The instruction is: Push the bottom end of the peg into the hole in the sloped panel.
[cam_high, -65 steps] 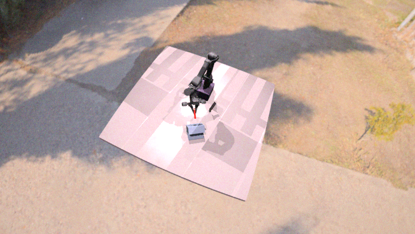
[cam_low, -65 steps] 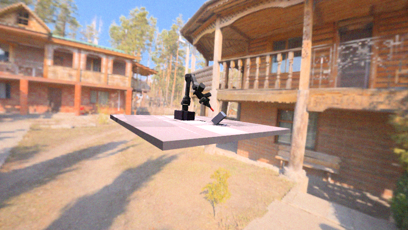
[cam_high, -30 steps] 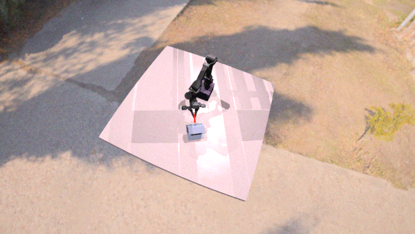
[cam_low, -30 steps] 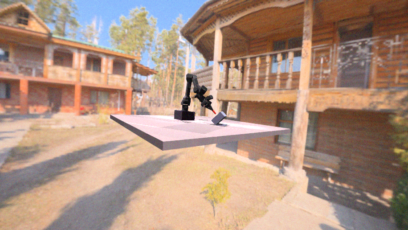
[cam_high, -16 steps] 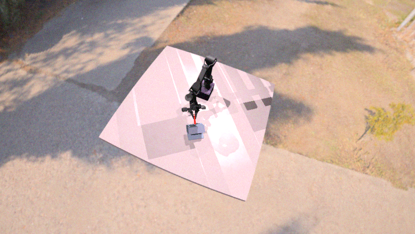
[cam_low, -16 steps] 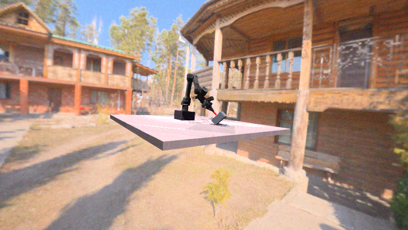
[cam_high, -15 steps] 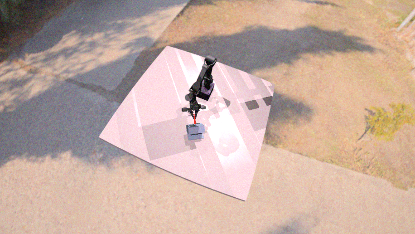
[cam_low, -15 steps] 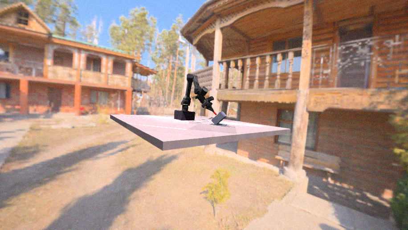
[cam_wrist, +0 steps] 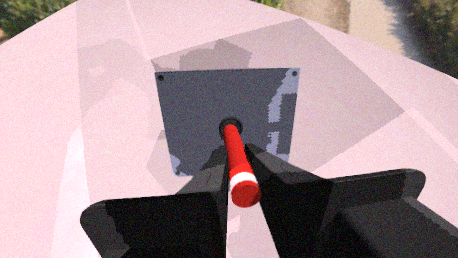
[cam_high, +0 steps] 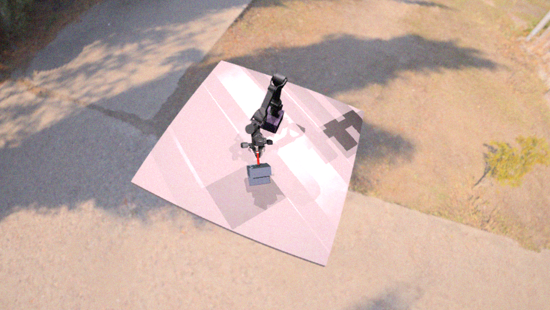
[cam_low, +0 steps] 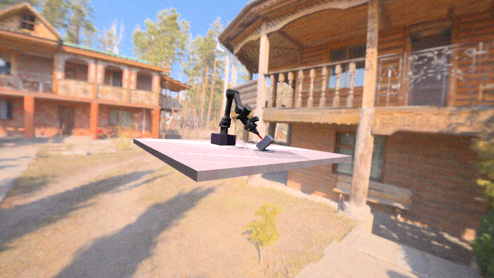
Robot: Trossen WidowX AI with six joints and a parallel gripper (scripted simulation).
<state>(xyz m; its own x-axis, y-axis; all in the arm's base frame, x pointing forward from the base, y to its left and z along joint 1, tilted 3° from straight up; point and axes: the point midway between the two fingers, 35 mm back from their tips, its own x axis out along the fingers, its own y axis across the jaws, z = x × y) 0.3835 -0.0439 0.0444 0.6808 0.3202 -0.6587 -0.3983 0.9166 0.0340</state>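
My gripper tip is now 5 cm short of the grey sloped panel, 2 cm to the right of it and 5 cm above it. From my gripper tip the other things lie so: round red peg (1 cm behind, 1 cm to the right, 1 cm above).
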